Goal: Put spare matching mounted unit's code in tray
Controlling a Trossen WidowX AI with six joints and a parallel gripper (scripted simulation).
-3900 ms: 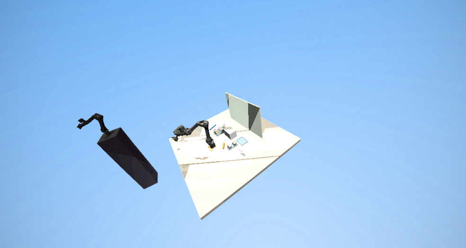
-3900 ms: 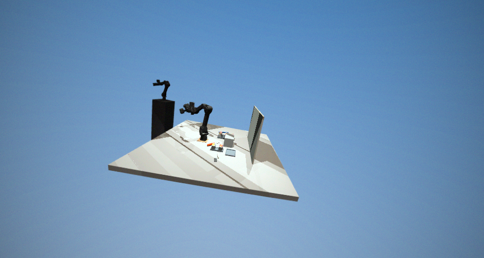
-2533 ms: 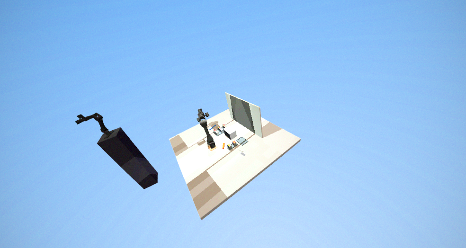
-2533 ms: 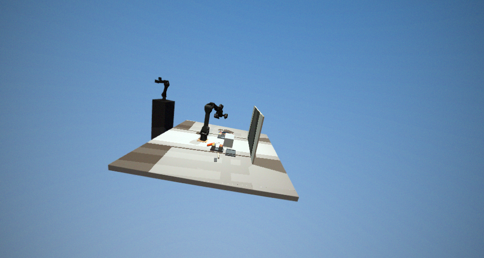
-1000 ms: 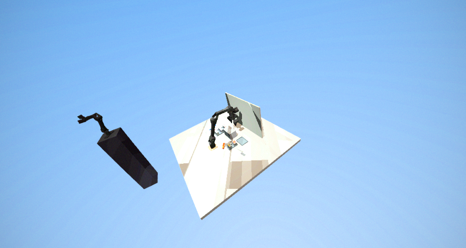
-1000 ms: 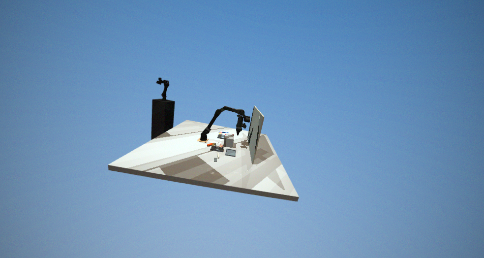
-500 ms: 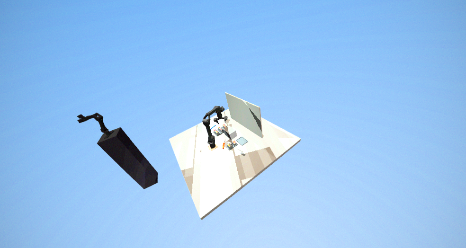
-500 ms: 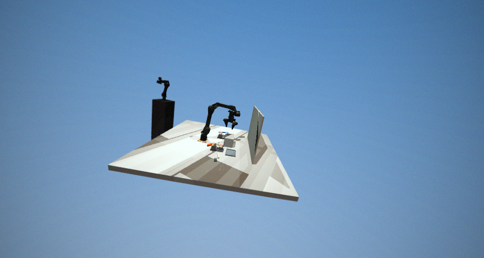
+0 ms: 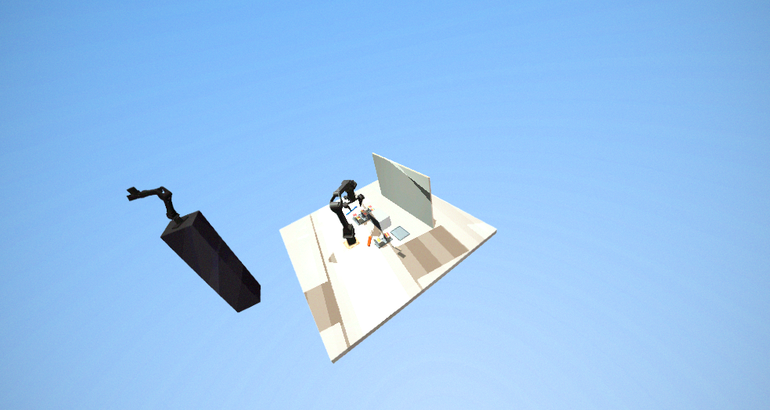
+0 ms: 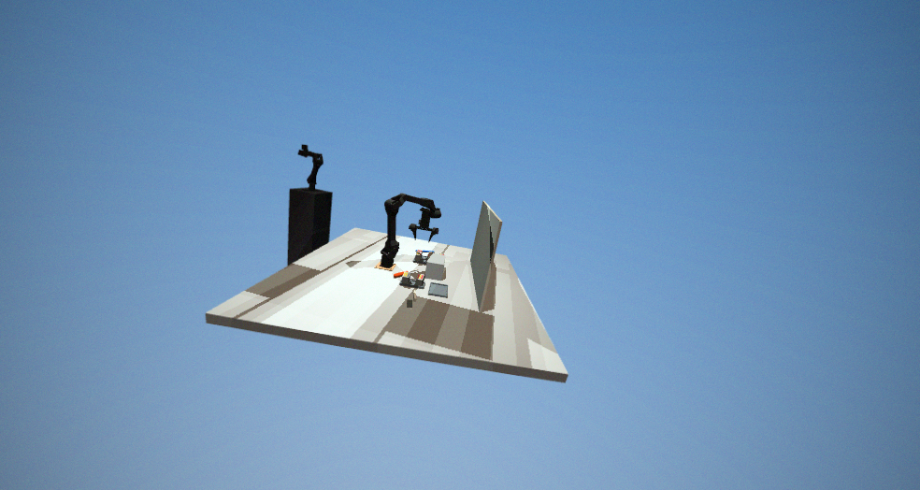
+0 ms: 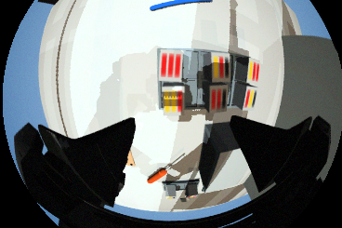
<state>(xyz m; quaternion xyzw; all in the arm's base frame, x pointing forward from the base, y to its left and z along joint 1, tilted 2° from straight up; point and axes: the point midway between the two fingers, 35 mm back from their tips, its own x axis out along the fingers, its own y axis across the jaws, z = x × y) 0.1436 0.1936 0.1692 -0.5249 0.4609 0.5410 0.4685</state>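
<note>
My gripper tip is now 10 mm past the spare, 10 mm to the left of it and 100 mm above it. Round my gripper tip: tall mirror-like panel (390 mm ahead, 100 mm to the right, 90 mm above); then grey mounted unit (140 mm ahead, 130 mm to the right, 90 mm below); then thin blue bar (10 mm behind, 190 mm to the left, 130 mm below).
</note>
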